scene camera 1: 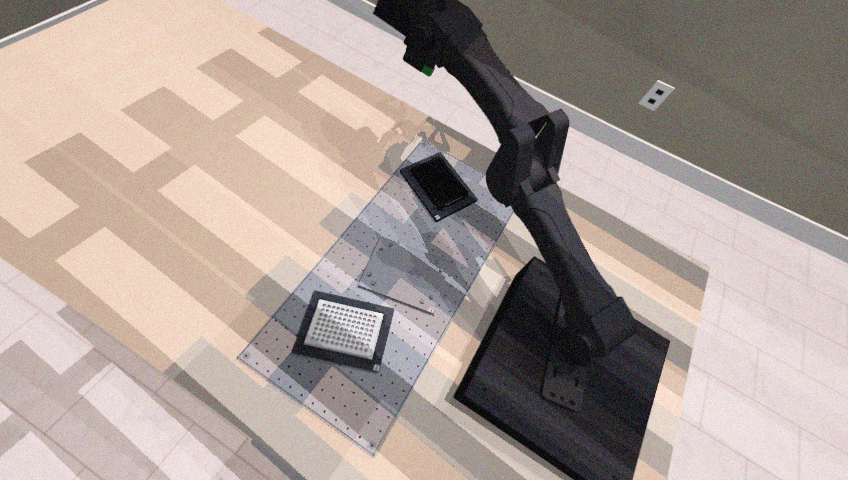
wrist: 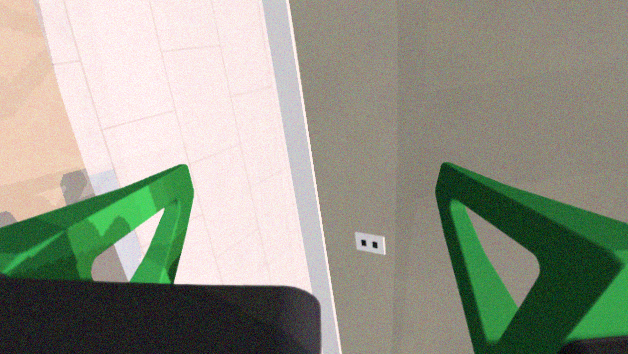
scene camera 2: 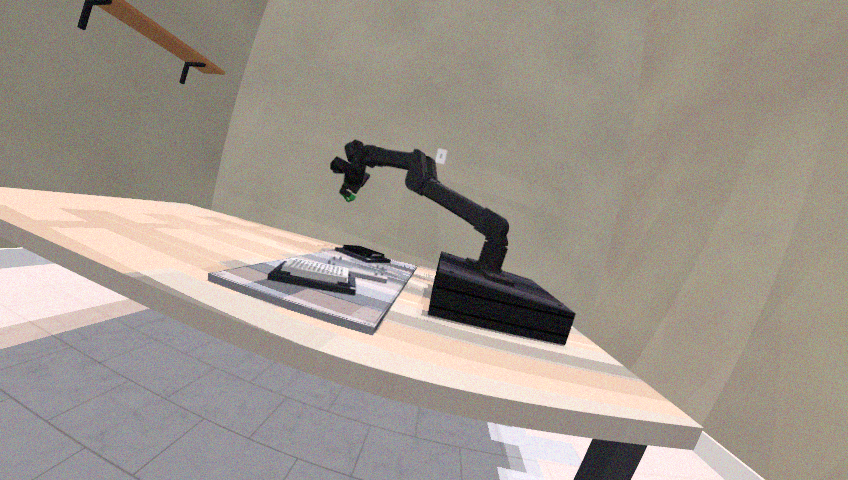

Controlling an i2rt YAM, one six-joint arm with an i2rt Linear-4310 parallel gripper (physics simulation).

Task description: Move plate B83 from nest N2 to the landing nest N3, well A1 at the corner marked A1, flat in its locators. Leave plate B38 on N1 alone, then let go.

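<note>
A white many-welled plate point(scene camera 1: 345, 328) point(scene camera 2: 315, 270) lies in a black nest point(scene camera 1: 386, 334) at the near end of the perforated board. A dark plate point(scene camera 1: 440, 178) point(scene camera 2: 364, 251) appears to lie in a dark nest point(scene camera 1: 423, 199) at the far end. Between them is a grey nest point(scene camera 1: 389, 261) with small locators and no plate on it. The labels are too small to read, so I cannot tell which plate is B83 or B38. My gripper point(scene camera 1: 427, 69) point(scene camera 2: 348, 196) point(wrist: 314, 177) is open and empty, high above the board's far end. No plate shows in the wrist view.
The perforated board point(scene camera 1: 342, 395) point(scene camera 2: 327, 298) lies on the wooden table point(scene camera 1: 130, 249) point(scene camera 2: 476, 368). The arm stands on a black base block point(scene camera 1: 505, 386) point(scene camera 2: 499, 315) beside the board. A wall with a socket point(scene camera 1: 656, 95) point(wrist: 370, 243) is behind; a shelf point(scene camera 2: 160, 35) hangs at upper left.
</note>
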